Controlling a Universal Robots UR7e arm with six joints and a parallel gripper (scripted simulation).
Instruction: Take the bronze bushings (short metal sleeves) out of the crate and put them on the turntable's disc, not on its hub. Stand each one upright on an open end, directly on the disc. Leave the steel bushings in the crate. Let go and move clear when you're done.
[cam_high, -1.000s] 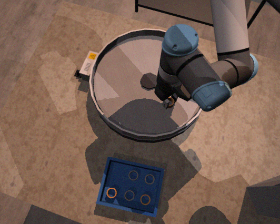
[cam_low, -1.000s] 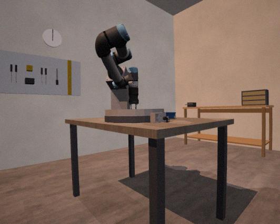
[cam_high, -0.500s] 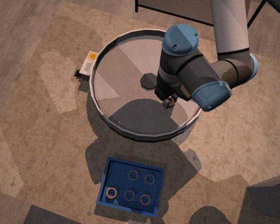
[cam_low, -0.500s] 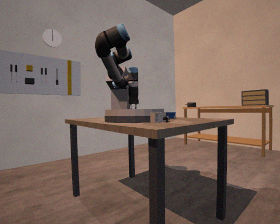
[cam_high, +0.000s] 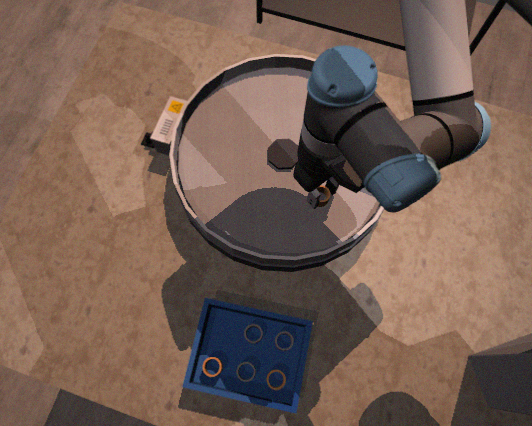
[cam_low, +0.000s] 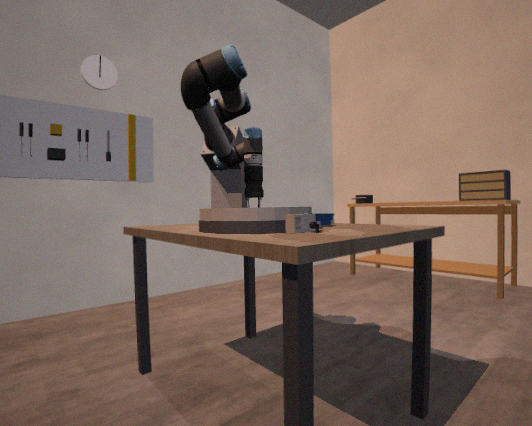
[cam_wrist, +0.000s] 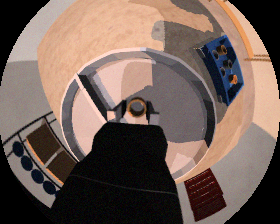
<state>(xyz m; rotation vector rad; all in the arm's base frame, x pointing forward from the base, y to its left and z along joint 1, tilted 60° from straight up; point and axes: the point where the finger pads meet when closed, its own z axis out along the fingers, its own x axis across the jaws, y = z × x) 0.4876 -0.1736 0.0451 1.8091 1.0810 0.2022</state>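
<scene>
My hand is 100 mm short of the blue crate, 290 mm to the right of it and 50 mm above it. The rest, counted from my hand: turntable disc (80 mm ahead, 80 mm to the right, 20 mm below).
</scene>
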